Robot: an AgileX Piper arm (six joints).
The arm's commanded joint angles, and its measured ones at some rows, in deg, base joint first. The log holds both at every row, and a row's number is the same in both.
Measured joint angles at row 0:
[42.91, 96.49, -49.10, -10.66, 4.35, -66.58]
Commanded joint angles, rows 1 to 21:
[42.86, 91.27, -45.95, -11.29, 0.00, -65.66]
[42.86, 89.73, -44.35, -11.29, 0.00, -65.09]
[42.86, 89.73, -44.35, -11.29, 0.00, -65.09]
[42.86, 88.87, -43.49, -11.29, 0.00, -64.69]
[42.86, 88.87, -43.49, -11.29, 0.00, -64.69]
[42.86, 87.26, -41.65, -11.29, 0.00, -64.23]
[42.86, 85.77, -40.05, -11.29, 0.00, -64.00]
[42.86, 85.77, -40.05, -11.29, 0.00, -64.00]
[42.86, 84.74, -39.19, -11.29, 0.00, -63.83]
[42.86, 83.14, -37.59, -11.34, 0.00, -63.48]
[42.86, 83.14, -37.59, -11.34, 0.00, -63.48]
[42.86, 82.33, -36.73, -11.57, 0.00, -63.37]
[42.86, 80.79, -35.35, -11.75, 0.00, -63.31]
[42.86, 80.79, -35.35, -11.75, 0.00, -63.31]
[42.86, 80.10, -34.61, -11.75, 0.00, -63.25]
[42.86, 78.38, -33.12, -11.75, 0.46, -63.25]
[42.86, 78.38, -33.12, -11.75, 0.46, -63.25]
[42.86, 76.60, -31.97, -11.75, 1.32, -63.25]
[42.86, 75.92, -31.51, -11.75, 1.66, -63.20]
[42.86, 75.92, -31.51, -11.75, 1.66, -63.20]
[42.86, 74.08, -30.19, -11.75, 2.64, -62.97]
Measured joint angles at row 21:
[42.91, 77.12, -31.00, -10.94, 4.81, -63.66]
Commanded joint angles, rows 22 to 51:
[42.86, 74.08, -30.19, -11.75, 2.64, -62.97]
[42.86, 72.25, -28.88, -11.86, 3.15, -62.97]
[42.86, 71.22, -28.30, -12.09, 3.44, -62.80]
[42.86, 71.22, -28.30, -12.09, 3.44, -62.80]
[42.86, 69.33, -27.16, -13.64, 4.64, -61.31]
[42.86, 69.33, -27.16, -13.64, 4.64, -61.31]
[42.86, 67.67, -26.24, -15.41, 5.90, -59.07]
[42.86, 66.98, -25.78, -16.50, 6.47, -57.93]
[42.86, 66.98, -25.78, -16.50, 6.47, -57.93]
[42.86, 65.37, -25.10, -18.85, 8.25, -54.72]
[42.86, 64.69, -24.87, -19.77, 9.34, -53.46]
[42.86, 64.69, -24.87, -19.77, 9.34, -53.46]
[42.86, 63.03, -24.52, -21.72, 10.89, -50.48]
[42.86, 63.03, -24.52, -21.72, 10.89, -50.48]
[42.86, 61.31, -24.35, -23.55, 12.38, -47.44]
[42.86, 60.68, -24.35, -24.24, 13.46, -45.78]
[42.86, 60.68, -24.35, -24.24, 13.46, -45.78]
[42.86, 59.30, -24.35, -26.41, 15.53, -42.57]
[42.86, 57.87, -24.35, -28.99, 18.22, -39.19]
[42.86, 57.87, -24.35, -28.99, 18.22, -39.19]
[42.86, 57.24, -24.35, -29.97, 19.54, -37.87]
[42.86, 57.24, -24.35, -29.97, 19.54, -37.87]
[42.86, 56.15, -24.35, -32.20, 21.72, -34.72]
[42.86, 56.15, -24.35, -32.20, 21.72, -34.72]
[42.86, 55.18, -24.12, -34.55, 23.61, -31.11]
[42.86, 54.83, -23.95, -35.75, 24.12, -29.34]
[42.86, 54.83, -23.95, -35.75, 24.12, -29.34]
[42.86, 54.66, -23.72, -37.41, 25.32, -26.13]
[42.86, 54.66, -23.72, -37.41, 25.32, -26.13]
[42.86, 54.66, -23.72, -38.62, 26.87, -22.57]
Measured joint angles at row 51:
[42.91, 55.58, -23.43, -34.43, 27.27, -27.79]
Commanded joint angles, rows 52 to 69:
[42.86, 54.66, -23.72, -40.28, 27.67, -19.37]
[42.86, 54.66, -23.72, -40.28, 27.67, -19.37]
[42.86, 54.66, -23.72, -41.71, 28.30, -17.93]
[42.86, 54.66, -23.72, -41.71, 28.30, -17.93]
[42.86, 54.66, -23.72, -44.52, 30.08, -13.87]
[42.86, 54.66, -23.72, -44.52, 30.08, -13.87]
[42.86, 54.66, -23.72, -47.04, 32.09, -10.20]
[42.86, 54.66, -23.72, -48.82, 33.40, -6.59]
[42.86, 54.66, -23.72, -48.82, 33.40, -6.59]
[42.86, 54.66, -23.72, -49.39, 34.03, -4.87]
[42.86, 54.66, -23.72, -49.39, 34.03, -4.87]
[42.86, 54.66, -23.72, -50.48, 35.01, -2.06]
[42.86, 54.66, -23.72, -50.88, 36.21, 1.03]
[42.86, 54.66, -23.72, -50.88, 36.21, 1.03]
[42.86, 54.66, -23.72, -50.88, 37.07, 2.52]
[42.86, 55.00, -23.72, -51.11, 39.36, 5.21]
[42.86, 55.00, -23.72, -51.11, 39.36, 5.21]
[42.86, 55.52, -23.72, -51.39, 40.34, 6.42]
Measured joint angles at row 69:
[42.91, 55.41, -23.43, -47.56, 38.04, 2.06]
